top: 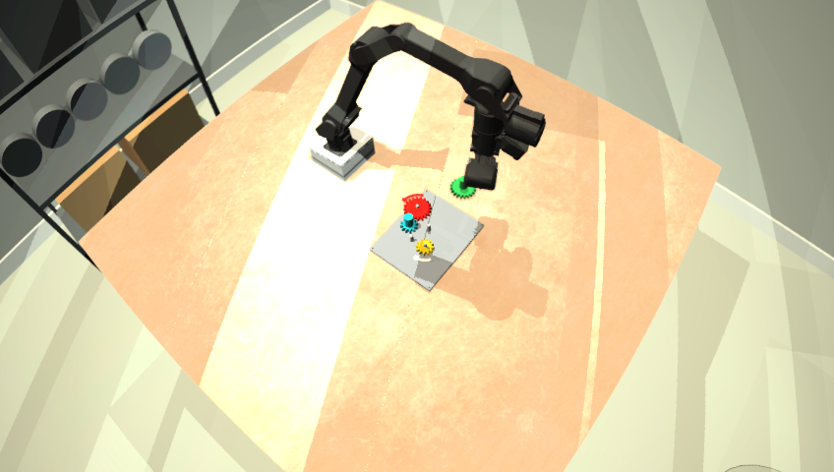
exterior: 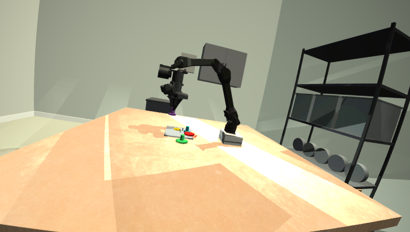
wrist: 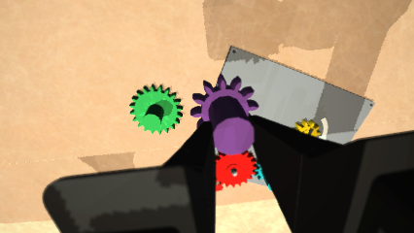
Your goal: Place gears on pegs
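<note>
Right now the teal gear is 110 mm behind my gripper tip, 120 mm to the right of it and 130 mm below it. The rest, counted from my gripper tip: green gear (70 mm behind, 50 mm to the left, 140 mm below); purple gear (10 mm below); grey board (60 mm behind, 120 mm to the right, 150 mm below).
</note>
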